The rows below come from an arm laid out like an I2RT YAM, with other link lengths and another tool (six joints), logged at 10 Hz.
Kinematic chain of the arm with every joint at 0, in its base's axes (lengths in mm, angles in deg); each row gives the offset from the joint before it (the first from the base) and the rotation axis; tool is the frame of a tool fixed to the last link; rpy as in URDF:
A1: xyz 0 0 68 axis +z
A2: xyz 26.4 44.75 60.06 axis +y
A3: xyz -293.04 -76.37 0 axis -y
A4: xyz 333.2 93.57 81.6 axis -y
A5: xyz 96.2 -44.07 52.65 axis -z
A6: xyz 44.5 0 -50.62 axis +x
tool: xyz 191 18 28 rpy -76.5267 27.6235 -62.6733
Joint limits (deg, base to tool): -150..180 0..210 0..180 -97..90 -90..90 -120..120
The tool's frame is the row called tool.
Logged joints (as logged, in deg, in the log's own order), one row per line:
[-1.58 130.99 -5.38 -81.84 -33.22 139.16]
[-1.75 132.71 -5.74 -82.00 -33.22 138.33]
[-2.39 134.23 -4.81 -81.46 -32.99 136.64]
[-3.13 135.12 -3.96 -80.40 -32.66 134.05]
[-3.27 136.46 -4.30 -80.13 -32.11 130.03]
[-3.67 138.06 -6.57 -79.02 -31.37 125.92]
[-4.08 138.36 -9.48 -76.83 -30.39 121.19]
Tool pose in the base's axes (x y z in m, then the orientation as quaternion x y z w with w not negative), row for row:
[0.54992 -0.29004 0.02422 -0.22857 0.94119 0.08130 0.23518]
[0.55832 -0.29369 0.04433 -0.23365 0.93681 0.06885 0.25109]
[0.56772 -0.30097 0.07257 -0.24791 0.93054 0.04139 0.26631]
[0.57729 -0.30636 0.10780 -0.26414 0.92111 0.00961 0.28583]
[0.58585 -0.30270 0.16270 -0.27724 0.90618 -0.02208 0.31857]
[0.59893 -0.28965 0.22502 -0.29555 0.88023 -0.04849 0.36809]
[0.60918 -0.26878 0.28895 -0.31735 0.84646 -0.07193 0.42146]
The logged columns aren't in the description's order. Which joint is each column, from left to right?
Columns, left to right: A6, A3, A5, A4, A1, A2.
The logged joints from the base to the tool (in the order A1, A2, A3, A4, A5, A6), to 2 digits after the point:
[-33.22 139.16 130.99 -81.84 -5.38 -1.58]
[-33.22 138.33 132.71 -82.00 -5.74 -1.75]
[-32.99 136.64 134.23 -81.46 -4.81 -2.39]
[-32.66 134.05 135.12 -80.40 -3.96 -3.13]
[-32.11 130.03 136.46 -80.13 -4.30 -3.27]
[-31.37 125.92 138.06 -79.02 -6.57 -3.67]
[-30.39 121.19 138.36 -76.83 -9.48 -4.08]

